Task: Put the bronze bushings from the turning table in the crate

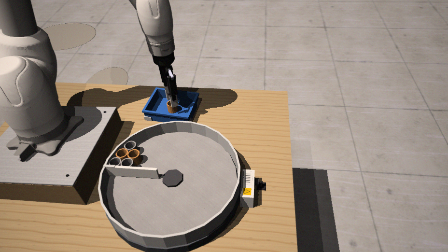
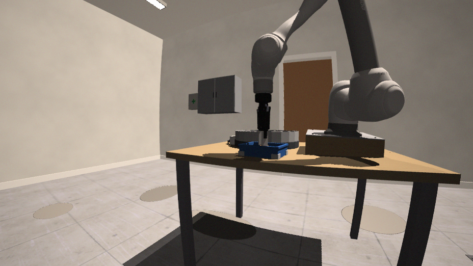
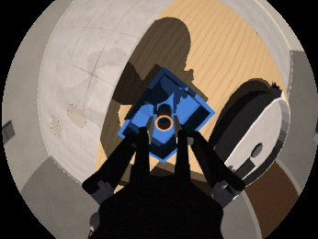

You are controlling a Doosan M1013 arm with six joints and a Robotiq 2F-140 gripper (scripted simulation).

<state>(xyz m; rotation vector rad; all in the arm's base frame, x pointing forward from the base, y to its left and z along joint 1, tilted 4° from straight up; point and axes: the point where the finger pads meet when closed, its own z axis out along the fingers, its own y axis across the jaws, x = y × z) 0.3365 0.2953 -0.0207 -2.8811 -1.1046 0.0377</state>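
Now: the blue crate 5 cm below my hand. Also, from my hand: round grey turning table: 35 cm to the right, 13 cm ahead, 2 cm below.
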